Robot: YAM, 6 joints.
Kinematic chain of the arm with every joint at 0, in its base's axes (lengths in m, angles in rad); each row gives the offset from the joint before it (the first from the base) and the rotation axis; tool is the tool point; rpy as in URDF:
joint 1: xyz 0 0 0.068 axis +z
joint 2: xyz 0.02 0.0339 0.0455 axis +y
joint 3: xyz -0.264 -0.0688 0 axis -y
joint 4: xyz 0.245 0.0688 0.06 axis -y
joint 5: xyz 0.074 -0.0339 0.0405 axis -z
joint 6: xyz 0.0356 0 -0.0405 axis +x
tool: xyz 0 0 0 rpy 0 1.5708 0
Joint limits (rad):
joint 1: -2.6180..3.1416
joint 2: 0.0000..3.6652
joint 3: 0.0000..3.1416
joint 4: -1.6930..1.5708
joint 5: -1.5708..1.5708
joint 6: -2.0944..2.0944
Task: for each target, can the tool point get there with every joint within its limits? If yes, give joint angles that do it. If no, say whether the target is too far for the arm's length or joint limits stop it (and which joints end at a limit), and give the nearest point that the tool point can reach.
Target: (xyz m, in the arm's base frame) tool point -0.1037 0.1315 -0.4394
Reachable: no: joint limits stop it (at a limit: joint 2) | nearest point -0.1115 0.1414 -0.3738 | short by 0.067 m
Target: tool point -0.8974 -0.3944 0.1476
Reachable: no: too far | nearest point -0.5627 -0.3133 0.1358 | short by 0.345 m
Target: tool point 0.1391 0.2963 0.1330
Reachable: yes | joints 1.0521 1.7657 0.8035 0.1267 -0.8228 -0.0089
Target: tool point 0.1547 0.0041 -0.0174
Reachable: yes | joints 0.2369 2.3388 0.5459 -0.4683 1.1379 -0.0525
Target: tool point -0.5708 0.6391 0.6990
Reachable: no: too far | nearest point -0.3549 0.3974 0.4723 | short by 0.396 m
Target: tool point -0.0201 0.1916 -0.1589
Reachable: yes | joints 1.5628 2.9615 1.1045 -0.5615 -0.6538 -0.0121
